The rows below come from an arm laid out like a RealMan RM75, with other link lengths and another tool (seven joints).
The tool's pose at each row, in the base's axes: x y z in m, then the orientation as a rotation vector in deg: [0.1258, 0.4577, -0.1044, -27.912, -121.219, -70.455]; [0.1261, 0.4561, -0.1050, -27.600, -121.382, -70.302]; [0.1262, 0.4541, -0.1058, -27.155, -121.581, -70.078]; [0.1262, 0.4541, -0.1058, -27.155, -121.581, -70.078]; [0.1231, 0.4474, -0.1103, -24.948, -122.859, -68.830]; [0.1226, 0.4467, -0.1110, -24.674, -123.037, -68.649]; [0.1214, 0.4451, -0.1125, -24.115, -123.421, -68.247]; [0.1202, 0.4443, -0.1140, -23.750, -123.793, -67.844]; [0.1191, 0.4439, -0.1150, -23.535, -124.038, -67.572]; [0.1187, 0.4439, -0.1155, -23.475, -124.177, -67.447]
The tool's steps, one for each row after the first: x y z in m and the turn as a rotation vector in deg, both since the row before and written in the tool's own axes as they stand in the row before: [-0.0006, -0.0010, -0.0013, 0.226, 0.048, -0.178]; [-0.0006, -0.0014, -0.0015, 0.319, 0.095, -0.236]; [0.0000, 0.0000, 0.0000, 0.000, 0.000, 0.000]; [-0.0008, -0.0080, -0.0031, 1.737, 0.246, -1.257]; [-0.0001, -0.0011, -0.0001, 0.237, 0.017, -0.155]; [-0.0001, -0.0025, -0.0003, 0.511, 0.023, -0.313]; [-0.0001, -0.0020, 0.0004, 0.457, -0.058, -0.200]; [0.0002, -0.0015, 0.0005, 0.299, -0.049, -0.115]; [0.0000, -0.0005, 0.0004, 0.133, -0.062, -0.042]
